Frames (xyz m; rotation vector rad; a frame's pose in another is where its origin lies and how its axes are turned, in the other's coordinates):
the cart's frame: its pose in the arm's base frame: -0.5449 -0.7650 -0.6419 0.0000 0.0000 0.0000
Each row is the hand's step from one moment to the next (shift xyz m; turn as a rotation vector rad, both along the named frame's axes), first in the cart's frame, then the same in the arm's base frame.
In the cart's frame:
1: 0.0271 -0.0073 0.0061 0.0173 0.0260 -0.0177
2: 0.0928 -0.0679 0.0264 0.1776 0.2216 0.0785
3: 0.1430 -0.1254 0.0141 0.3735 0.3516 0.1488
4: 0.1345 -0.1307 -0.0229 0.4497 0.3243 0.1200
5: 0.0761 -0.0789 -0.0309 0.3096 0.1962 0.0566
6: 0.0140 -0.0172 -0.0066 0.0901 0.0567 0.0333
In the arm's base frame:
1: 0.0271 -0.0073 0.0061 0.0173 0.0260 -0.0177
2: 0.0928 -0.0679 0.0264 0.1776 0.2216 0.0785
3: 0.1430 -0.1254 0.0141 0.3735 0.3516 0.1488
4: 0.1345 -0.1307 -0.0229 0.4497 0.3243 0.1200
5: 0.0761 -0.0789 -0.0309 0.3096 0.1962 0.0566
6: 0.0140 -0.0172 -0.0066 0.0901 0.0567 0.0333

